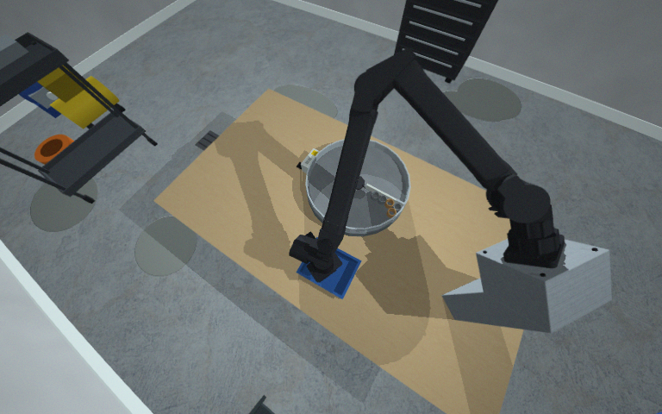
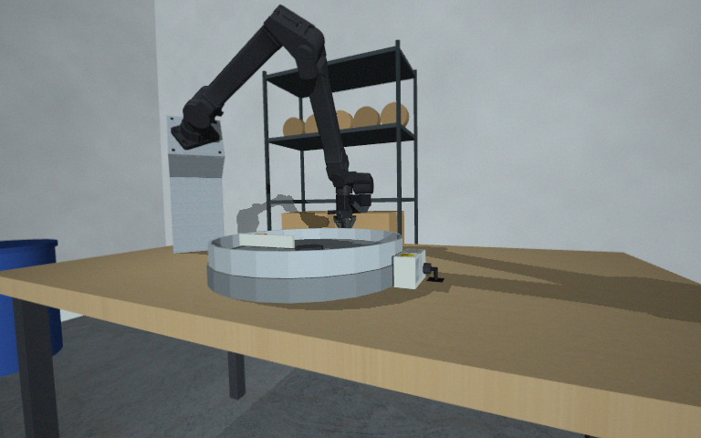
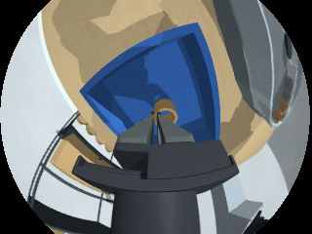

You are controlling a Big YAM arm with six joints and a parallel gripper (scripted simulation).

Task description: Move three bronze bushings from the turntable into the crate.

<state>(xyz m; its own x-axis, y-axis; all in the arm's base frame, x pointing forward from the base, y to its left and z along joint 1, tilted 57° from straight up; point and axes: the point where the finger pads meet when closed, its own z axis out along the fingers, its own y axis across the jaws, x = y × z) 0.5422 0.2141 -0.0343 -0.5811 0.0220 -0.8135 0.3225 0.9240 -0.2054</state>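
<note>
My gripper is now 2 cm above the blue crate, 1 cm to the left of it and 1 cm past it. From my hand the other things lie so: grey turntable: 37 cm to the right, 3 cm ahead, 1 cm above.
</note>
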